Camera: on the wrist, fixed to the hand. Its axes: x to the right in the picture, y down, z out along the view.
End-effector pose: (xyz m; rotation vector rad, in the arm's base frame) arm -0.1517 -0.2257 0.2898 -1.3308 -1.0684 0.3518
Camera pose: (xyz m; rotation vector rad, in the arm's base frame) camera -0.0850 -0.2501 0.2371 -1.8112 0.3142 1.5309
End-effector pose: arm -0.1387 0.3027 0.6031 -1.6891 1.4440 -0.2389
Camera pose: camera -0.2246 0.2827 0.5966 -0.0337 2.2512 0.5360
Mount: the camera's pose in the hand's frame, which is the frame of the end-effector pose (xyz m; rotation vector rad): -0.0064 0.0640 -0.0607 0.1312 0.0252 1.6351
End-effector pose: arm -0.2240 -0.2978 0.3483 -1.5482 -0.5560 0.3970
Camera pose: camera -0.1882 -0.3513 0.2877 -1.5665 0.8973 1.5665
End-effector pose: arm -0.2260 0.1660 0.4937 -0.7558 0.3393 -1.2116
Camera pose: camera -0.2196 0.1609 0.4056 -0.1490 0.6825 0.3100
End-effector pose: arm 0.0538 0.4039 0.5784 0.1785 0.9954 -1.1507
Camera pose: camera 0.0719 0.4722 0.5252 0.9051 0.4741 0.3037
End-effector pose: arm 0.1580 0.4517 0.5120 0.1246 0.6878 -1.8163
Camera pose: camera 0.2029 0.4755 0.4396 0.5932 0.2488 -0.2704
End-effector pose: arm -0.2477 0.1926 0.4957 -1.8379 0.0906 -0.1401
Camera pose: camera -0.2620 0.1184 0.4498 -1.1527 1.4709 0.9364
